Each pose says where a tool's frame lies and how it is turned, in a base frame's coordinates. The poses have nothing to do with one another.
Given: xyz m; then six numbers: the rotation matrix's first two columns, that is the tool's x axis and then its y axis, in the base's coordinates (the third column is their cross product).
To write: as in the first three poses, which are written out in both.
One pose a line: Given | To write
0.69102 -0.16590 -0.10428 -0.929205 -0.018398 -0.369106 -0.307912 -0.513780 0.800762 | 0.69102 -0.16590 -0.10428 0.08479 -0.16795 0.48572 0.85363
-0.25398 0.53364 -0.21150 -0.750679 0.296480 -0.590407 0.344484 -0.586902 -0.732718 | -0.25398 0.53364 -0.21150 0.01467 0.35277 0.45424 -0.81793
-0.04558 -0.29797 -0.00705 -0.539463 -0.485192 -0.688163 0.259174 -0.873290 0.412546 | -0.04558 -0.29797 -0.00705 0.21454 0.42923 -0.13164 -0.86741
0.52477 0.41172 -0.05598 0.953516 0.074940 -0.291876 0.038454 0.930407 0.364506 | 0.52477 0.41172 -0.05598 0.97059 0.18630 0.15216 0.00940
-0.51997 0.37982 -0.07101 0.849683 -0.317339 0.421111 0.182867 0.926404 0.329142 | -0.51997 0.37982 -0.07101 0.95148 0.13973 -0.24059 -0.13143
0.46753 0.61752 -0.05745 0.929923 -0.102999 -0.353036 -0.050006 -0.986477 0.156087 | 0.46753 0.61752 -0.05745 0.07237 0.97966 -0.03905 -0.18307
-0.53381 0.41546 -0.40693 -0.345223 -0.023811 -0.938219 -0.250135 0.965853 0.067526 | -0.53381 0.41546 -0.40693 0.56596 -0.08413 0.81401 0.09997
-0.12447 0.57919 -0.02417 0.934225 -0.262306 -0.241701 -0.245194 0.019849 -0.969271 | -0.12447 0.57919 -0.02417 0.69071 -0.70003 0.18124 -0.00619
